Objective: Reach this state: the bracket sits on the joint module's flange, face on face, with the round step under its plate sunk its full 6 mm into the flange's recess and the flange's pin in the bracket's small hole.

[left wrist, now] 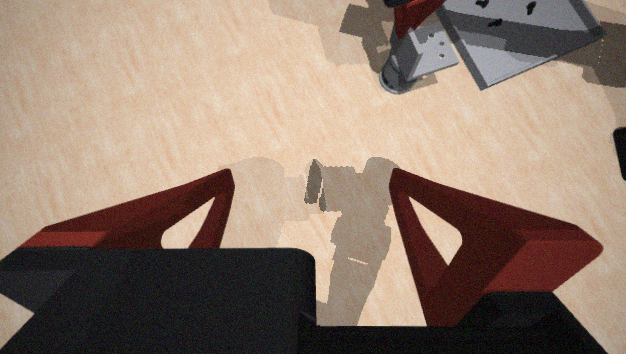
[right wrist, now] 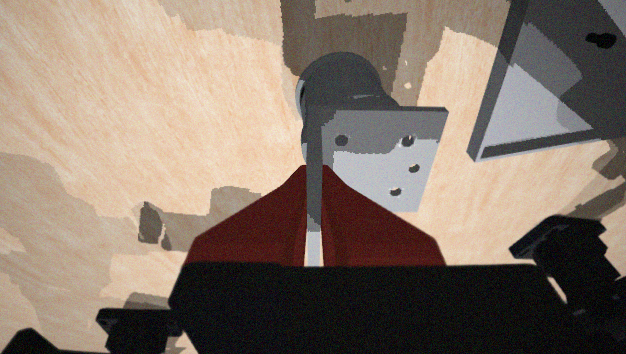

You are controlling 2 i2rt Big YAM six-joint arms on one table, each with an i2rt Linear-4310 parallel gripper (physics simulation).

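Where they show: left gripper, fingertip midpoint: (left wrist: 311,177); right gripper, fingertip midpoint: (left wrist: 402,34) (right wrist: 314,176); left arm's base, link origin: (right wrist: 144,319); right arm's base, link origin: (right wrist: 553,235).
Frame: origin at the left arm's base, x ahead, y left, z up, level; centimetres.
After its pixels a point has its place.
My right gripper (right wrist: 314,176) @(x 44.2, y -18.3, z 9.2 cm) is shut on the upright wall of the grey L-shaped bracket (right wrist: 378,158) @(x 44.1, y -22.2, z 7.2 cm). The bracket's flat plate with several small holes lies over the dark round joint module (right wrist: 340,81) @(x 46.5, y -20.0, z 3.7 cm) and covers most of its flange; only the module's far rim shows. I cannot tell whether the step is in the recess, and the pin is hidden. In the left wrist view the bracket (left wrist: 431,49) @(x 43.2, y -23.0, z 7.4 cm) sits on the module (left wrist: 394,75) @(x 42.0, y -19.2, z 3.8 cm) at the top right, with the right gripper's red fingers (left wrist: 413,14) above it. My left gripper (left wrist: 311,177) @(x 24.5, y -5.4, z 22.0 cm) is open and empty, far from both.
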